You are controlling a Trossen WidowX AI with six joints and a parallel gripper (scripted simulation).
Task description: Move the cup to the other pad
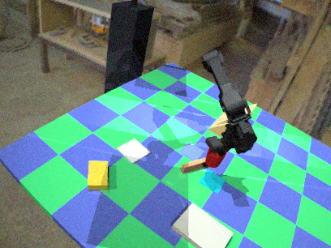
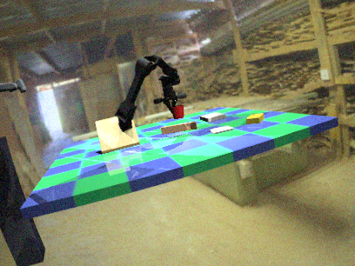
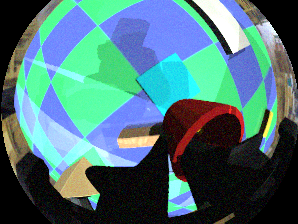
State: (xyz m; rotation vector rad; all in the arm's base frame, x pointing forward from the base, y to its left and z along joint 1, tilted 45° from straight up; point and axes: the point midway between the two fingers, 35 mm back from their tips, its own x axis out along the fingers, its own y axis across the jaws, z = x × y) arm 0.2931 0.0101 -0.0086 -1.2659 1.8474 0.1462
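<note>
Now: gripper tip 5 cm short of the cyan pad, 2 cm to the right of it and 11 cm above it. Round my gripper tip: red cup (2 cm ahead, 2 cm to the right); then wooden block (5 cm to the right, 10 cm below); then pale blue pad (5 cm behind, 12 cm to the right, 11 cm below).
</note>
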